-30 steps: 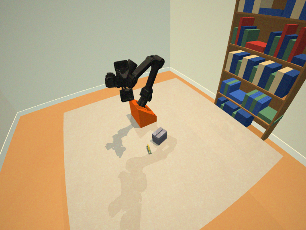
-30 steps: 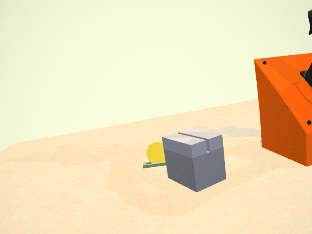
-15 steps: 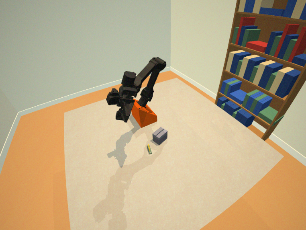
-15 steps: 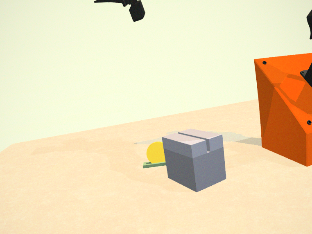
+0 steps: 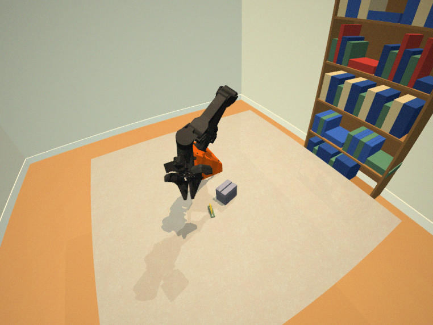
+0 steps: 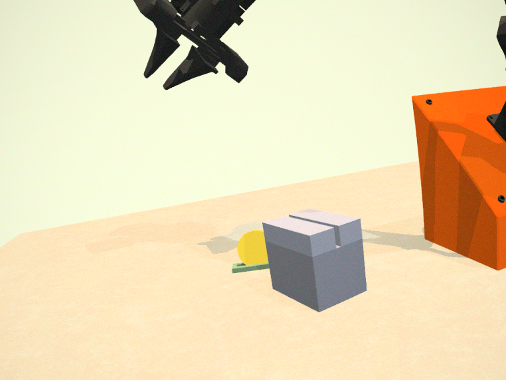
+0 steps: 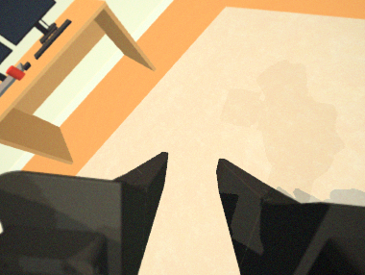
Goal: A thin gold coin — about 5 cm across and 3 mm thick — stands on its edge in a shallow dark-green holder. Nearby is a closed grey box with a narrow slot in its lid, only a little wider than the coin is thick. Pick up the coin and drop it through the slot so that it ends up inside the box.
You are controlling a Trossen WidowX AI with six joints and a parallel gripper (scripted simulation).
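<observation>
My gripper tip is now 80 mm past the coin, 110 mm to the right of it and 230 mm above it.
</observation>
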